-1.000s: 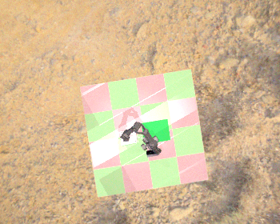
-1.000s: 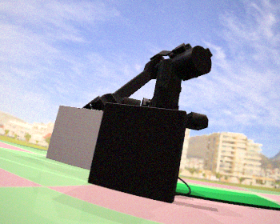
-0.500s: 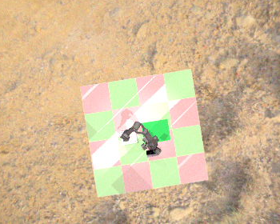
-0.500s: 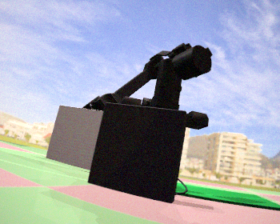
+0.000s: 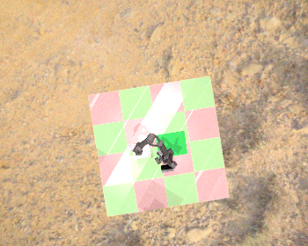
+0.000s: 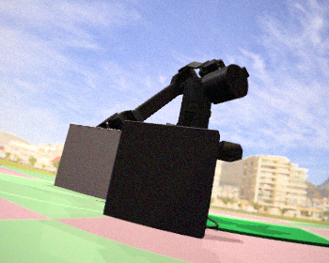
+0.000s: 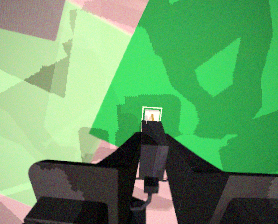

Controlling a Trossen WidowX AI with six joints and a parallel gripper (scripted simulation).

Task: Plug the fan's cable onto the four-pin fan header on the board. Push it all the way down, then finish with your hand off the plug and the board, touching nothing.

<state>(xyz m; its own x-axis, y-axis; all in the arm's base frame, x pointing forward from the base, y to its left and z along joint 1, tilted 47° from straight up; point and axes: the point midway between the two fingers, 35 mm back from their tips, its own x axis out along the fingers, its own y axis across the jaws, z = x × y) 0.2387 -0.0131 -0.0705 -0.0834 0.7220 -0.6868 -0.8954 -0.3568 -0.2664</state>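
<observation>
Right now the green board is 9 cm ahead of my gripper tip, 7 cm to the left of it and 6 cm below it. From my gripper tip the other things lie so: fan plug: 1 cm above; black box: 14 cm to the right, 1 cm ahead, 1 cm above.
</observation>
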